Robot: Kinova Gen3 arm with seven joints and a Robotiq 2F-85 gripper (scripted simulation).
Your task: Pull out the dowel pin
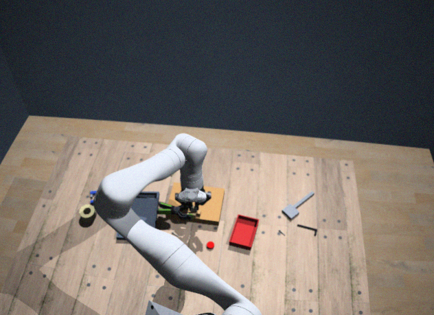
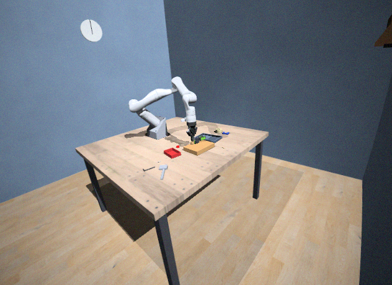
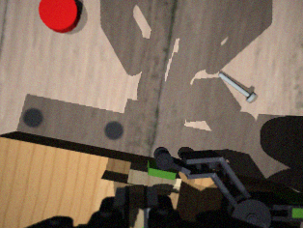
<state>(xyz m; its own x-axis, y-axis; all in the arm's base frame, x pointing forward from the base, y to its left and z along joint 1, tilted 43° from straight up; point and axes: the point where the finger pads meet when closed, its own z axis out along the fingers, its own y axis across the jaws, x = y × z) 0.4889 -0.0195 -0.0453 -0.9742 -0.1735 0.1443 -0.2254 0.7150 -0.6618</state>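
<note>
Now: the dowel pin 20 mm below my hand. Also, from my hand: bench board (60 mm ahead, 10 mm to the left, 50 mm below); then wooden block (40 mm below); then red disc (100 mm behind, 80 mm to the right, 70 mm below).
</note>
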